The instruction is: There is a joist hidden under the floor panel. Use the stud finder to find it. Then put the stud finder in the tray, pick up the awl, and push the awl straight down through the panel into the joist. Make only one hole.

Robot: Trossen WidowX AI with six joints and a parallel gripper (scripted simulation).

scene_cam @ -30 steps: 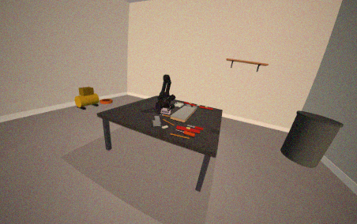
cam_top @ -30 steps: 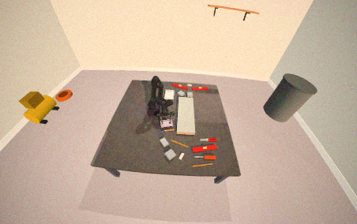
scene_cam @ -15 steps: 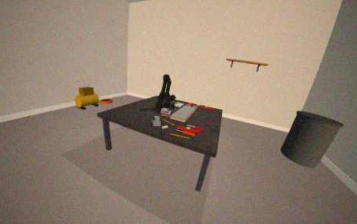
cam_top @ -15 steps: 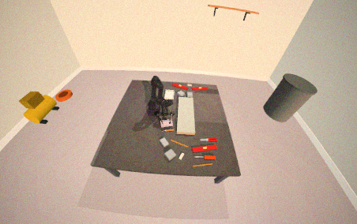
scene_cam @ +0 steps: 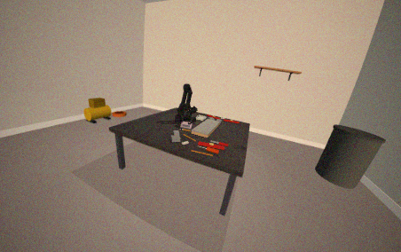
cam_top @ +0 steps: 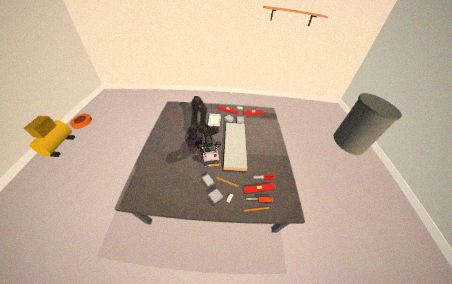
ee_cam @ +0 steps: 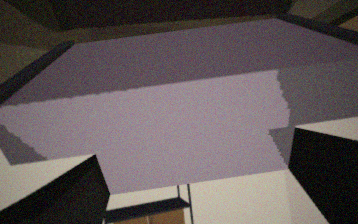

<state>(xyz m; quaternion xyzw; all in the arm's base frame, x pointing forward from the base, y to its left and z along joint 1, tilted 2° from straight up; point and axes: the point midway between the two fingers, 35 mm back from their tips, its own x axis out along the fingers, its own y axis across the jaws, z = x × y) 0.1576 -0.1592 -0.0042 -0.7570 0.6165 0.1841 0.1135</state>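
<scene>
Now: gripper tip 10 mm short of the stud finder and 10 mm above it. The rest, counted from my gripper tip: white tray: 500 mm to the left, 50 mm below, 20 mm ahead; then awl: 60 mm to the right, 60 mm below.
</scene>
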